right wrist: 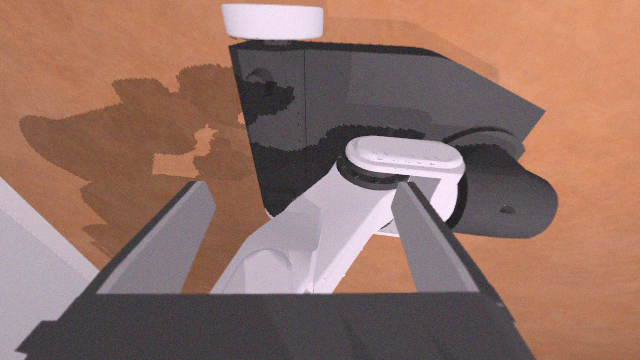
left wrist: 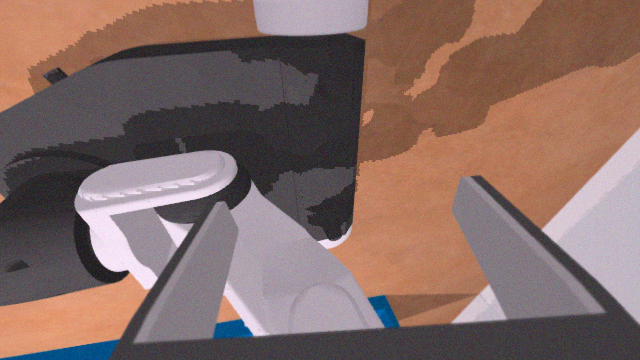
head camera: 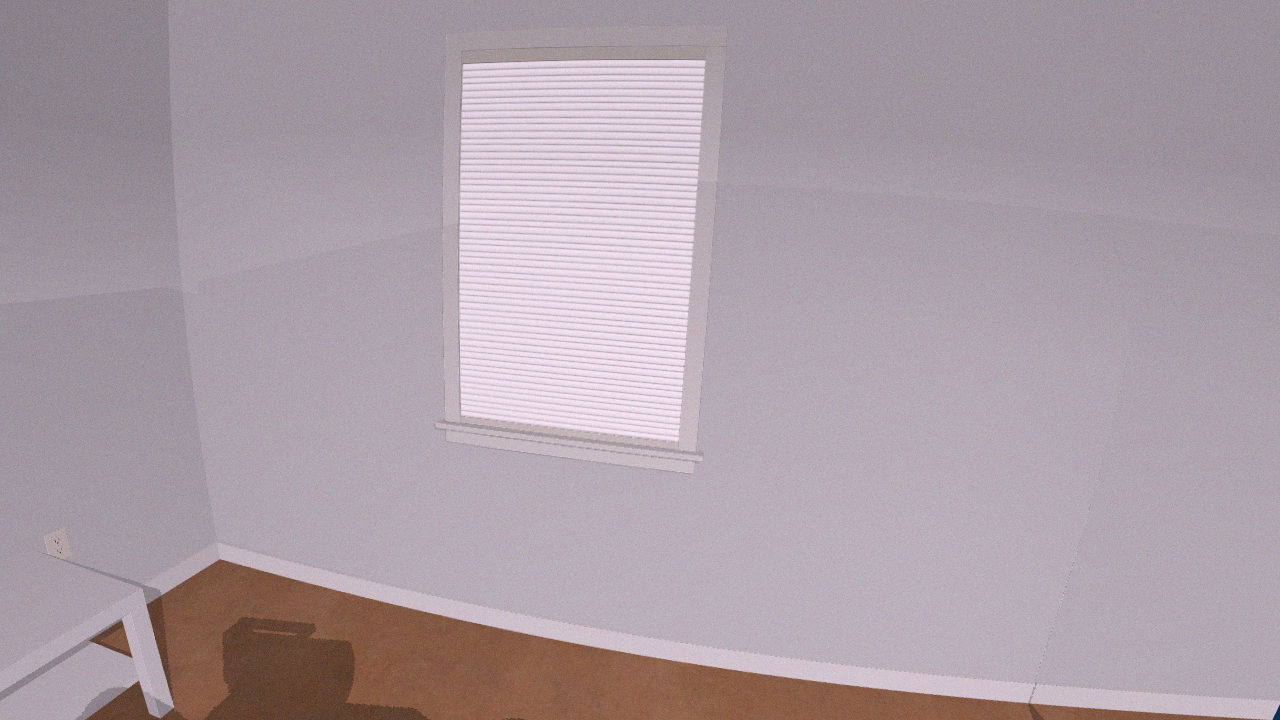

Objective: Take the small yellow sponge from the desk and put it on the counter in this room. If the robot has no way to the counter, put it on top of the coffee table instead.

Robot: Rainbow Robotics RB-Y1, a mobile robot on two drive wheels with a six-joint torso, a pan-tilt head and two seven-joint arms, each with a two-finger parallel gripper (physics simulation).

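Places are measured from the robot's base along level axes (x back, y right, z up), in millimetres.
Pixels of known places: left gripper, fingertip midpoint: (left wrist: pixel 340 205); right gripper, fingertip midpoint: (right wrist: pixel 303 194).
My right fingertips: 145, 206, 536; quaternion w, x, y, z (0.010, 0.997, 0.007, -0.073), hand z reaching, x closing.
Observation:
Behind a point stands the place of what it marks, as x, y, z.
The yellow sponge and the counter do not show in these views. A white table (head camera: pixel 67 608) {-1056, -1475, 451} with a lower shelf stands along the left wall at the lower left of the head view; I cannot tell whether it is the desk or the coffee table. My left gripper (left wrist: pixel 340 205) {96, -220, 544} is open and empty above the base, with its fingers wide apart. My right gripper (right wrist: pixel 303 194) {145, 206, 536} is open and empty too, above the other side of the base. Neither gripper shows in the head view.
A wall (head camera: pixel 850 402) {-1426, 754, 1042} with a blinded window (head camera: pixel 577 250) {-1623, -98, 1442} stands ahead, with a white baseboard (head camera: pixel 429 606) {-1747, -660, 32} along the brown floor (head camera: pixel 501 667) {-1469, -323, 1}. Part of a blue shelf unit (left wrist: pixel 386 311) {-351, 1107, 92} shows low in the left wrist view. Dark base panels (left wrist: pixel 280 125) {88, -91, 169} (right wrist: pixel 320 90) {107, 154, 169} lie below the arms.

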